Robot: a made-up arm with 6 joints. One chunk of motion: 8 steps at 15 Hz.
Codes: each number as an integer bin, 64 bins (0 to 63) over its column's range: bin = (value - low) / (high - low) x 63, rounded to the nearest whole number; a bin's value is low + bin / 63 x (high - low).
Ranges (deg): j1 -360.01..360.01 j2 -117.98..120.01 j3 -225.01..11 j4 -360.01..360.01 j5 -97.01..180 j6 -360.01..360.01
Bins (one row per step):
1: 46 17 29 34 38 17
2: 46 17 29 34 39 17
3: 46 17 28 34 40 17
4: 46 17 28 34 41 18
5: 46 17 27 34 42 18
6: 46 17 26 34 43 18
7: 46 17 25 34 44 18
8: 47 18 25 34 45 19
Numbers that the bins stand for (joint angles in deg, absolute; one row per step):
1: 165.72 -53.76 -116.37 28.57 70.08 -165.72
2: 165.72 -53.76 -116.37 28.57 74.47 -165.72
3: 165.72 -53.76 -120.12 28.57 78.87 -165.72
4: 165.72 -53.76 -120.12 28.57 83.27 -154.29
5: 165.72 -53.76 -123.86 28.57 87.66 -154.29
6: 165.72 -53.76 -127.61 28.57 92.06 -154.29
7: 165.72 -53.76 -131.36 28.57 96.46 -154.29
8: 177.15 -49.98 -131.36 28.57 100.85 -142.86

